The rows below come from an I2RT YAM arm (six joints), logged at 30 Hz.
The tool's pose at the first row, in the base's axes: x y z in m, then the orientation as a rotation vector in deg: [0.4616, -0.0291, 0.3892, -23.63, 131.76, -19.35]
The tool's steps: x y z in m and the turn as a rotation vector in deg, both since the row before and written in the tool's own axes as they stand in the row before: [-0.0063, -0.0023, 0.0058, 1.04, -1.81, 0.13]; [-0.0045, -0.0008, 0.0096, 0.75, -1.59, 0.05]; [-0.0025, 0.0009, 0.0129, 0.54, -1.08, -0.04]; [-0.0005, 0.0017, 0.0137, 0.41, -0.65, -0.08]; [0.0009, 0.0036, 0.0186, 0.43, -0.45, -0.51]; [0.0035, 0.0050, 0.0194, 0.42, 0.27, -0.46]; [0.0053, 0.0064, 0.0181, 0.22, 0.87, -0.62]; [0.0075, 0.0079, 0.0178, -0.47, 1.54, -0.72]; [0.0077, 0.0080, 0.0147, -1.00, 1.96, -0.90]
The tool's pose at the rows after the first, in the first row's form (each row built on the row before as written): [0.4704, -0.0294, 0.3902, -23.11, 129.75, -19.96]; [0.4806, -0.0295, 0.3873, -22.81, 128.01, -20.33]; [0.4919, -0.0292, 0.3806, -22.67, 126.81, -20.65]; [0.5027, -0.0291, 0.3720, -22.60, 126.06, -20.96]; [0.5164, -0.0285, 0.3589, -22.98, 125.44, -21.58]; [0.5291, -0.0279, 0.3430, -23.23, 125.53, -22.36]; [0.5395, -0.0268, 0.3260, -23.70, 126.23, -23.18]; [0.5479, -0.0255, 0.3069, -24.58, 127.77, -23.50]; [0.5532, -0.0239, 0.2893, -25.90, 129.84, -23.46]
